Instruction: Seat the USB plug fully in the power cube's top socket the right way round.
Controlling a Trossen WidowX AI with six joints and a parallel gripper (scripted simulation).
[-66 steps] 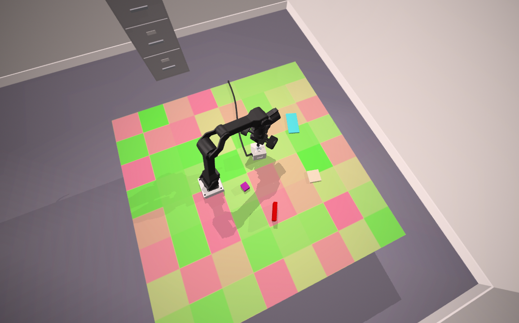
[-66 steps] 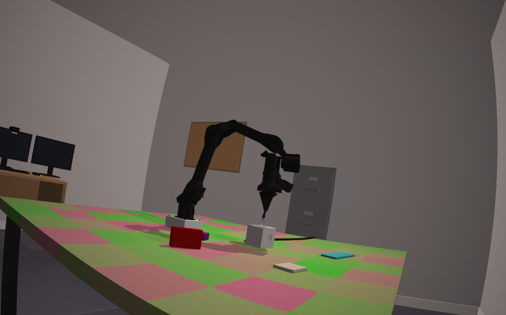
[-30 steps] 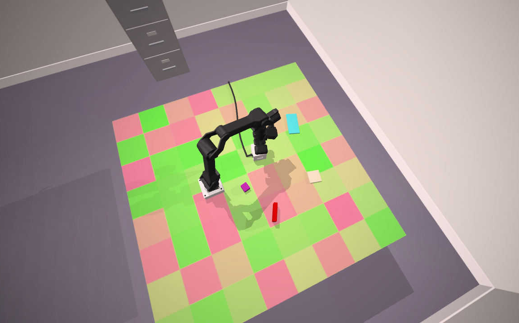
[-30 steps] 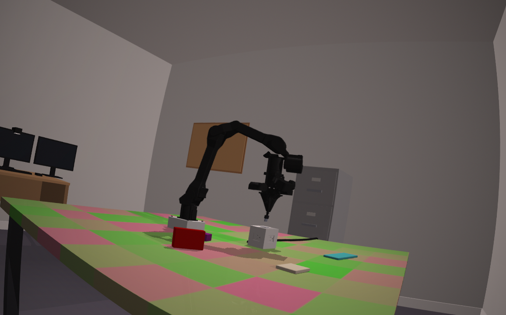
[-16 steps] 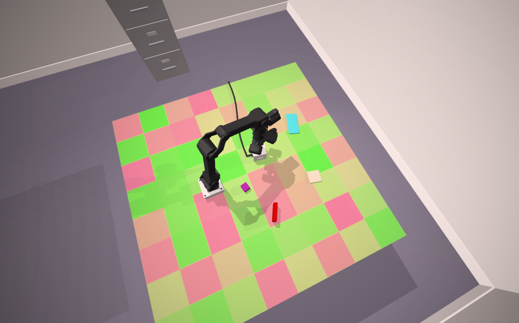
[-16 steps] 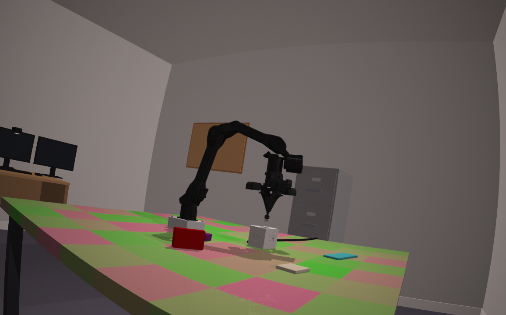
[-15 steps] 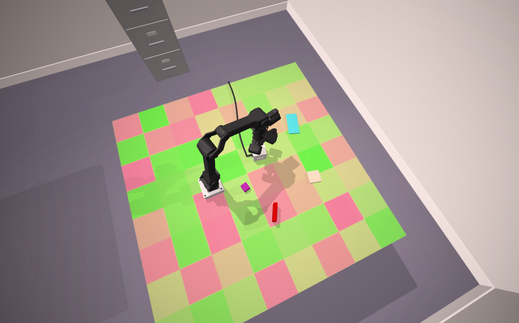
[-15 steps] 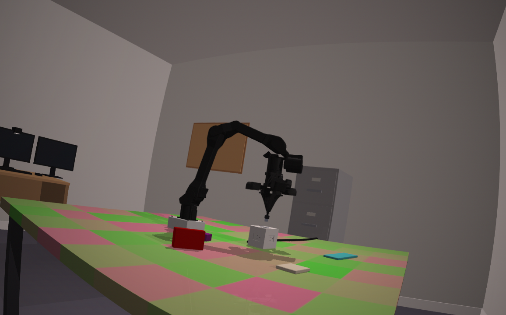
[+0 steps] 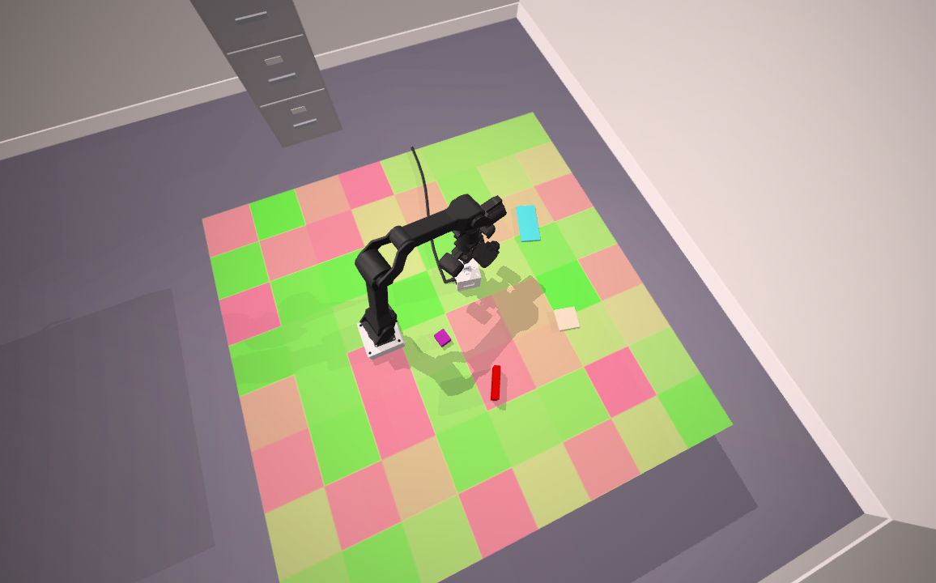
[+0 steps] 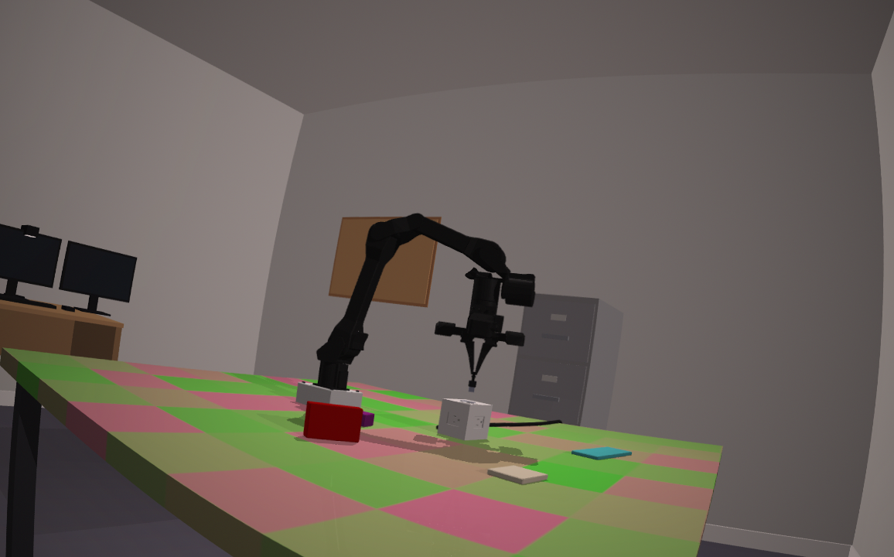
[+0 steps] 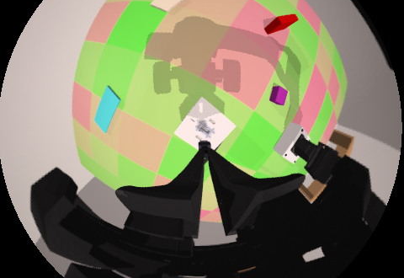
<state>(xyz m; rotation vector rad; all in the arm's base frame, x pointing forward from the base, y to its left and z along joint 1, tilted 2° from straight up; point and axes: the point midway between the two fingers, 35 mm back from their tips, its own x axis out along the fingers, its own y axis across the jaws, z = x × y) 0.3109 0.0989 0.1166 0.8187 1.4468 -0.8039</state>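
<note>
Right now my gripper tip is 2 cm above the dark USB plug. The rest, counted from my gripper tip: red block 36 cm to the right, 11 cm below, 5 cm behind; cyan card 28 cm ahead, 13 cm below, 11 cm to the left; purple cube 17 cm to the right, 14 cm behind, 12 cm below.
</note>
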